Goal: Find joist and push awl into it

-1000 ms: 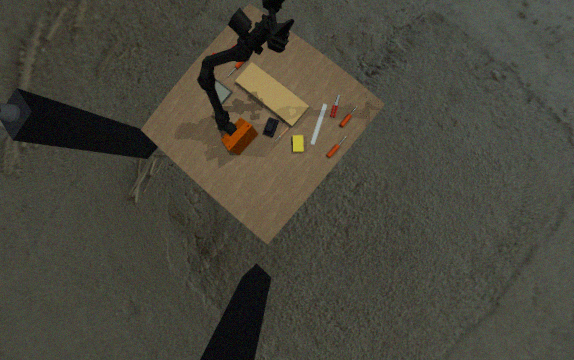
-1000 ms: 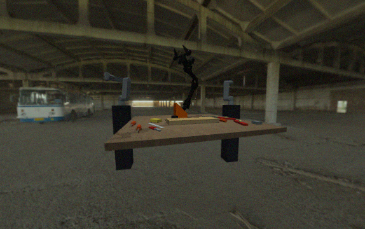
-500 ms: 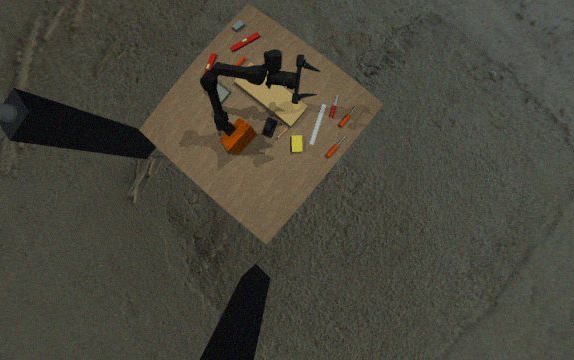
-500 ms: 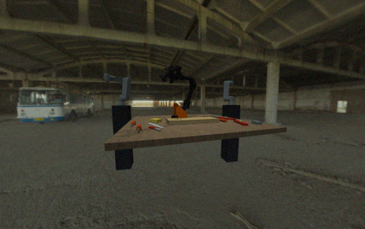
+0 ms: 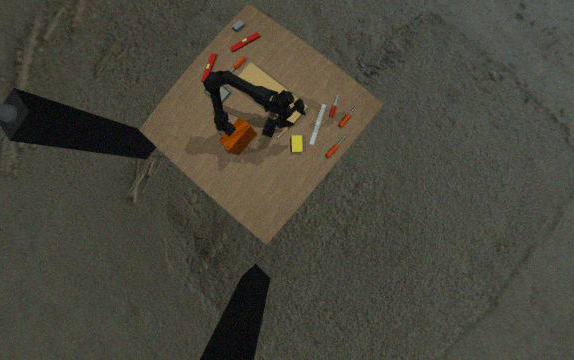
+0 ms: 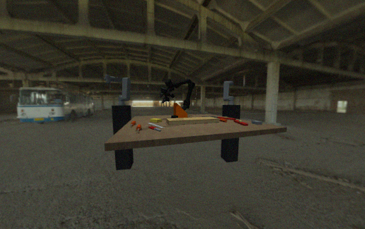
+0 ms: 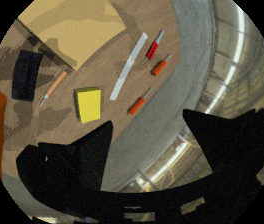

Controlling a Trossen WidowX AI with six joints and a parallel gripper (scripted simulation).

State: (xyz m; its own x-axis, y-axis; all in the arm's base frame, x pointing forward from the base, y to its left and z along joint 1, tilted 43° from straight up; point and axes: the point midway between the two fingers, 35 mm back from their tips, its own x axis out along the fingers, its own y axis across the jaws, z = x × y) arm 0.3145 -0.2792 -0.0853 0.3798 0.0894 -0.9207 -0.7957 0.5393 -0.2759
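Now: gripper tip 90 mm past the green light, 160 mm to the right of it and 170 mm above it. The rest, counted from my gripper tip: awl (120 mm behind, 60 mm to the left, 220 mm below); white ruler (130 mm ahead, 60 mm to the right, 230 mm below); yellow stud finder (70 mm behind, 60 mm to the right, 210 mm below).
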